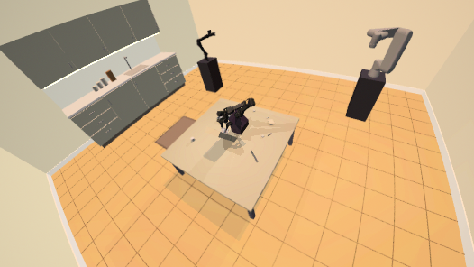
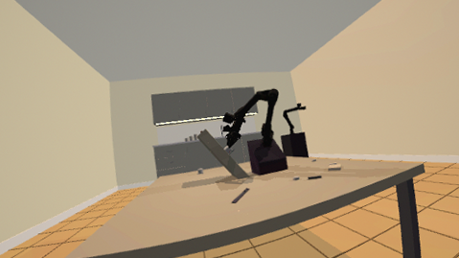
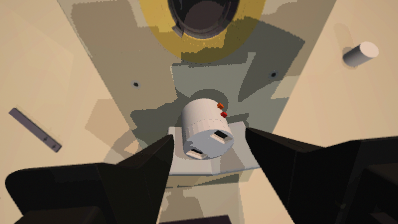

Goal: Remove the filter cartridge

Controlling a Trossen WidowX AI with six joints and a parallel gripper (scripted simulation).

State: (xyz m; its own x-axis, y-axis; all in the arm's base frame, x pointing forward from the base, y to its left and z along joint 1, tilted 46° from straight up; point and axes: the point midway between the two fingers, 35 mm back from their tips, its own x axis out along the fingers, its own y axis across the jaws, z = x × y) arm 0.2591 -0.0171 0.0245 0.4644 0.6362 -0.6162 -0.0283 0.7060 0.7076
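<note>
Right now my gripper tip is 10 mm above the round filter cartridge. The rest, counted from my gripper tip: white cylinder: 190 mm ahead, 420 mm to the right, 180 mm below; then service panel: 50 mm ahead, 30 mm below; then tray: 330 mm behind, 290 mm to the right, 190 mm below.
</note>
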